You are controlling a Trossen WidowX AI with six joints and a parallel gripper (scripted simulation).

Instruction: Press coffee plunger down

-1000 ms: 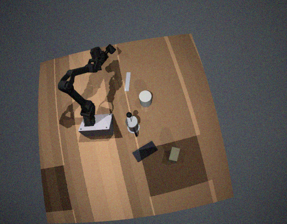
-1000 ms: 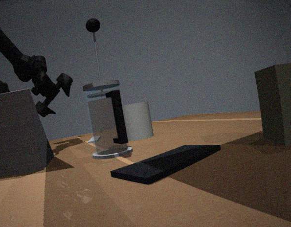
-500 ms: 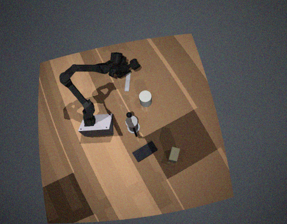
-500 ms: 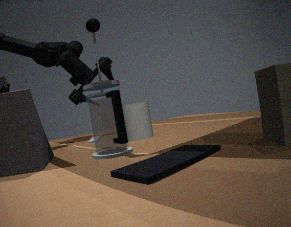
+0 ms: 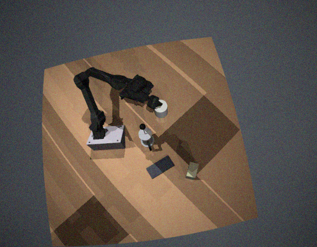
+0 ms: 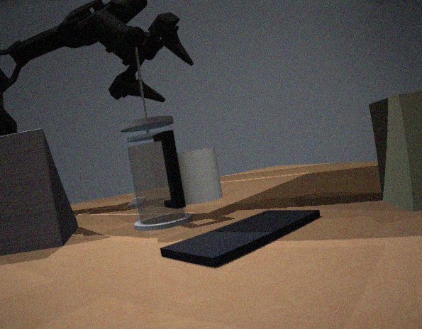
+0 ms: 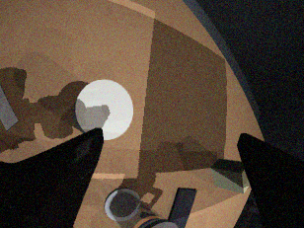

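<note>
Now: the coffee press 7 cm behind my gripper tip, 16 cm to the right of it and 9 cm below it. The rest, counted from my gripper tip: thin grey strip (10 cm behind, 19 cm to the left, 22 cm below); then white cylinder (1 cm ahead, 3 cm to the left, 17 cm below).
</note>
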